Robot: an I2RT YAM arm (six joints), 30 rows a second.
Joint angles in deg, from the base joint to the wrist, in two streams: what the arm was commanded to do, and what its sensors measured. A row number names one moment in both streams.
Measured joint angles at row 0:
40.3 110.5 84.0 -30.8 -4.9 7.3
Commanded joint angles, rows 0 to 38:
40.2 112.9 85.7 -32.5 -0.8 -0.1
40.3 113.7 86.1 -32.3 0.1 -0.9
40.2 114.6 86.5 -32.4 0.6 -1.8
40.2 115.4 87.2 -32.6 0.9 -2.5
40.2 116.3 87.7 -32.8 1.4 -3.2
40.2 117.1 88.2 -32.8 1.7 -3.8
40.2 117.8 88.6 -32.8 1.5 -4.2
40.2 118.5 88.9 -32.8 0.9 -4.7
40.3 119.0 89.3 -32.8 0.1 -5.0
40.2 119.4 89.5 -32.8 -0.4 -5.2
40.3 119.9 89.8 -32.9 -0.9 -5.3
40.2 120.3 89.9 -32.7 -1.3 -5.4
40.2 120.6 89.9 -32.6 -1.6 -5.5
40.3 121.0 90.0 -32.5 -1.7 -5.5
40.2 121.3 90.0 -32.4 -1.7 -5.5
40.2 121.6 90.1 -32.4 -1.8 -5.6
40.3 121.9 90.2 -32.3 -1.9 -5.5
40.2 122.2 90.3 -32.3 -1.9 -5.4
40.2 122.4 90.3 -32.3 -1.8 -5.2
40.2 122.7 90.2 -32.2 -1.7 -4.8
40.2 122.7 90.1 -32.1 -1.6 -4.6
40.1 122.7 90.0 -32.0 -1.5 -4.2
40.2 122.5 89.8 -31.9 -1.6 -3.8
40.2 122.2 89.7 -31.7 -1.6 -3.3
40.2 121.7 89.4 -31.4 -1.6 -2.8
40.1 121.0 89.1 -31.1 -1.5 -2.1
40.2 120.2 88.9 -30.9 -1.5 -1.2
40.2 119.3 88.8 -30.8 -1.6 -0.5
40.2 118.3 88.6 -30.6 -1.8 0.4
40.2 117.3 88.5 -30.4 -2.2 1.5
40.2 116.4 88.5 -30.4 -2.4 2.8
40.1 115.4 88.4 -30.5 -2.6 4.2
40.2 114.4 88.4 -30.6 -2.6 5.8
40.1 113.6 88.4 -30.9 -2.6 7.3
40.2 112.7 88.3 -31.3 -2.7 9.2
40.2 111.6 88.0 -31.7 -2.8 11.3
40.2 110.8 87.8 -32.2 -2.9 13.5
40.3 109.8 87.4 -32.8 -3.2 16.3
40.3 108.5 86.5 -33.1 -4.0 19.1
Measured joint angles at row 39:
40.2 110.6 87.5 -31.3 -2.5 9.8
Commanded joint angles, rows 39 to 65:
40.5 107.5 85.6 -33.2 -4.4 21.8
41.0 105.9 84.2 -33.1 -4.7 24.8
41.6 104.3 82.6 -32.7 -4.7 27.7
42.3 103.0 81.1 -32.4 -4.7 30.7
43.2 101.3 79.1 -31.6 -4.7 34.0
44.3 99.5 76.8 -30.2 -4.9 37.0
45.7 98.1 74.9 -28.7 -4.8 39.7
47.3 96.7 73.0 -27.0 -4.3 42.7
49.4 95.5 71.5 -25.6 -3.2 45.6
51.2 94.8 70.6 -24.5 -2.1 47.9
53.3 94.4 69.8 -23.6 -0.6 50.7
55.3 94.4 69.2 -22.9 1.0 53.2
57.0 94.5 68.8 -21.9 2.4 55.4
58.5 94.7 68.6 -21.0 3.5 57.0
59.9 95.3 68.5 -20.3 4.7 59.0
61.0 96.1 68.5 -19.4 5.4 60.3
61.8 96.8 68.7 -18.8 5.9 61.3
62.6 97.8 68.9 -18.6 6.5 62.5
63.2 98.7 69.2 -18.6 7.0 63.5
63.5 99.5 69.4 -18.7 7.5 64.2
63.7 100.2 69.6 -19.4 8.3 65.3
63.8 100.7 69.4 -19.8 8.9 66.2
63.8 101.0 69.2 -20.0 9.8 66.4
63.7 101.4 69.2 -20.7 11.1 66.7
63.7 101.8 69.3 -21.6 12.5 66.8
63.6 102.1 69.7 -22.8 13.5 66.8
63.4 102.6 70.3 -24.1 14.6 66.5
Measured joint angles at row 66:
63.6 102.0 69.5 -21.2 9.4 64.6
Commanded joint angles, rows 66 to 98:
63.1 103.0 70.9 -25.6 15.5 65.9
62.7 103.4 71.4 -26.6 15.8 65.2
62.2 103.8 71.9 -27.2 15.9 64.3
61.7 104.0 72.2 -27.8 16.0 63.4
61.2 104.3 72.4 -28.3 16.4 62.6
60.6 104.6 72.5 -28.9 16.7 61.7
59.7 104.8 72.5 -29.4 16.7 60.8
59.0 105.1 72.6 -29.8 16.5 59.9
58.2 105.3 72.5 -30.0 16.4 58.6
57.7 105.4 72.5 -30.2 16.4 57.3
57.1 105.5 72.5 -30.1 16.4 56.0
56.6 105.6 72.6 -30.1 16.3 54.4
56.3 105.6 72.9 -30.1 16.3 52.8
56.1 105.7 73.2 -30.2 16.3 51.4
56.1 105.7 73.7 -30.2 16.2 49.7
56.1 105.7 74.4 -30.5 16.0 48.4
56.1 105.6 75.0 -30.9 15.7 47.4
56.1 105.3 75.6 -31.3 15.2 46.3
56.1 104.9 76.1 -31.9 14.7 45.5
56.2 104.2 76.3 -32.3 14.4 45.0
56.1 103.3 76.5 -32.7 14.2 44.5
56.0 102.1 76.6 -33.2 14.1 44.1
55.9 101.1 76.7 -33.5 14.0 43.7
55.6 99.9 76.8 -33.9 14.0 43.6
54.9 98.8 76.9 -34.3 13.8 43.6
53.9 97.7 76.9 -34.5 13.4 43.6
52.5 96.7 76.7 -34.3 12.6 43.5
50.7 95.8 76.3 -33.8 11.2 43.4
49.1 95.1 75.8 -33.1 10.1 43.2
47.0 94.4 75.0 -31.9 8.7 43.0
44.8 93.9 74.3 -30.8 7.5 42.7
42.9 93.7 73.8 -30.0 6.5 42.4
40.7 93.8 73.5 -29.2 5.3 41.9
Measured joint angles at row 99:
44.1 94.1 74.2 -31.2 9.0 43.5
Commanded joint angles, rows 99 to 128:
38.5 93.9 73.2 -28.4 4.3 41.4
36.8 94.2 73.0 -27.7 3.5 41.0
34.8 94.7 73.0 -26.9 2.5 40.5
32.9 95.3 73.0 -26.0 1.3 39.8
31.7 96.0 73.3 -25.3 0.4 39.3
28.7 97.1 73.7 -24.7 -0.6 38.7
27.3 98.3 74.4 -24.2 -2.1 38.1
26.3 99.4 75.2 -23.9 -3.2 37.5
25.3 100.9 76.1 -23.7 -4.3 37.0
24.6 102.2 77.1 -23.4 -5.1 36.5
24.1 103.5 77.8 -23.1 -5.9 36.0
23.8 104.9 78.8 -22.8 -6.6 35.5
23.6 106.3 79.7 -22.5 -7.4 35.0
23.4 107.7 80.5 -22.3 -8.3 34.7
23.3 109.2 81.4 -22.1 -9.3 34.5
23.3 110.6 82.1 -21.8 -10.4 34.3
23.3 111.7 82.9 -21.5 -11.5 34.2
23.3 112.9 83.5 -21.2 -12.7 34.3
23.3 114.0 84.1 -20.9 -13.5 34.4
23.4 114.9 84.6 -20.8 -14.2 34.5
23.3 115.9 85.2 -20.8 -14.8 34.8
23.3 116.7 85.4 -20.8 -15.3 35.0
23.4 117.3 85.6 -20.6 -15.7 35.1
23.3 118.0 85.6 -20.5 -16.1 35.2
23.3 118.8 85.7 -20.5 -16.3 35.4
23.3 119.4 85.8 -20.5 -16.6 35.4
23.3 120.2 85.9 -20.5 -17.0 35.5
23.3 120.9 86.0 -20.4 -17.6 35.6
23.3 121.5 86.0 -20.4 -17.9 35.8
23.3 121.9 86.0 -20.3 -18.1 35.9
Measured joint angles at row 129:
23.3 121.1 85.7 -20.8 -16.3 35.6
